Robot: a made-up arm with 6 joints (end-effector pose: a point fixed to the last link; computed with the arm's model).
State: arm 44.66 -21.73 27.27 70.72 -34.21 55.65
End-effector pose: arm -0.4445 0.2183 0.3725 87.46 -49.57 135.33
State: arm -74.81 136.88 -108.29 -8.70 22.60 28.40
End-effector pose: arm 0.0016 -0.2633 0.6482 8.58 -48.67 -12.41
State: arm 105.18 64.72 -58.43 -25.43 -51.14 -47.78
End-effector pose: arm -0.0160 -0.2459 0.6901 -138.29 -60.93 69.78
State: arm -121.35 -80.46 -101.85 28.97 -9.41 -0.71
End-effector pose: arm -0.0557 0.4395 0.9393 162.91 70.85 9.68
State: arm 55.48 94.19 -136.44 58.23 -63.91 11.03
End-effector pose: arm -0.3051 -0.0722 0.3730 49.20 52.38 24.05
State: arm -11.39 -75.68 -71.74 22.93 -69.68 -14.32
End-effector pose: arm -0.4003 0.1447 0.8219 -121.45 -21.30 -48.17
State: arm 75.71 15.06 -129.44 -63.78 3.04 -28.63
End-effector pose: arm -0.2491 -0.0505 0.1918 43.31 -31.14 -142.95
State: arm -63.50 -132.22 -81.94 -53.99 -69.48 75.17
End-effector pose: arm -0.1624 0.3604 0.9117 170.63 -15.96 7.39
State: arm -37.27 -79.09 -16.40 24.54 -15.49 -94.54
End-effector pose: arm -0.5296 0.4030 0.5016 -38.65 19.78 -141.18
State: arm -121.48 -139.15 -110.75 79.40 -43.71 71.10
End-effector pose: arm -0.4089 0.1814 0.6357 32.78 -17.14 -169.28
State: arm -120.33 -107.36 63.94 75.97 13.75 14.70
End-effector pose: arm -0.2891 0.4585 0.7796 115.91 -42.37 29.90
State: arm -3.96 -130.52 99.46 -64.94 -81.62 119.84
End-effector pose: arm 0.1397 0.1071 0.4616 -53.12 38.24 61.35
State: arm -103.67 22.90 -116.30 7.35 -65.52 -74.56
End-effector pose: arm 0.0808 -0.1001 0.9412 132.06 87.24 -94.87
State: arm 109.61 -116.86 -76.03 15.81 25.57 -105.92
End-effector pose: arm 0.2947 0.3017 0.9000 -153.57 42.04 23.53
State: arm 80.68 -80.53 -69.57 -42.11 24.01 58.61
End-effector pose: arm -0.1754 0.4980 0.5653 -49.33 2.00 -171.47
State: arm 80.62 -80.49 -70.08 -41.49 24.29 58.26
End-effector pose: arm -0.1730 0.4990 0.5693 -49.83 1.30 -171.83
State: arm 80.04 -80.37 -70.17 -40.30 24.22 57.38
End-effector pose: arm -0.1702 0.5004 0.5706 -49.90 0.32 -172.38
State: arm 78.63 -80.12 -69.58 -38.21 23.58 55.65
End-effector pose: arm -0.1671 0.5023 0.5670 -49.23 -1.10 -173.22
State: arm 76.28 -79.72 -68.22 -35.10 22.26 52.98
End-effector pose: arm -0.1644 0.5041 0.5574 -47.61 -3.03 -174.28
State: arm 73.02 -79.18 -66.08 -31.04 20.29 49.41
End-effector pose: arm -0.1639 0.5049 0.5416 -45.02 -5.33 -175.38
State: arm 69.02 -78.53 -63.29 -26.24 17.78 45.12
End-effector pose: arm -0.1676 0.5037 0.5206 -41.59 -7.89 -176.27
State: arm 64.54 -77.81 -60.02 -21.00 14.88 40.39
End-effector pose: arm -0.1770 0.4996 0.4967 -37.62 -10.53 -176.71
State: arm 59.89 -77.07 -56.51 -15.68 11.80 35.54
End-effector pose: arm -0.1922 0.4923 0.4729 -33.54 -13.12 -176.55
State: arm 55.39 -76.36 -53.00 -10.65 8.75 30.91
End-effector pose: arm -0.2116 0.4827 0.4519 -29.78 -15.54 -175.77
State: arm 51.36 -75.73 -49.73 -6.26 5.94 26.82
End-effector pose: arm -0.2326 0.4719 0.4353 -26.65 -17.63 -174.53
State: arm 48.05 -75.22 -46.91 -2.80 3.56 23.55
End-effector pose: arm -0.2520 0.4614 0.4237 -24.32 -19.26 -173.08
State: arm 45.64 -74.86 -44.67 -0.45 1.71 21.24
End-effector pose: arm -0.2674 0.4527 0.4161 -22.74 -20.27 -171.69
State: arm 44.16 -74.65 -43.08 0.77 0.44 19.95
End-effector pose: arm -0.2776 0.4464 0.4115 -21.76 -20.67 -170.58
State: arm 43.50 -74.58 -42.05 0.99 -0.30 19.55
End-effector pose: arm -0.2829 0.4426 0.4088 -21.23 -20.48 -169.82
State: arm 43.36 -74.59 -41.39 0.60 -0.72 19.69
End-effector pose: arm -0.2851 0.4405 0.4070 -20.93 -19.94 -169.30
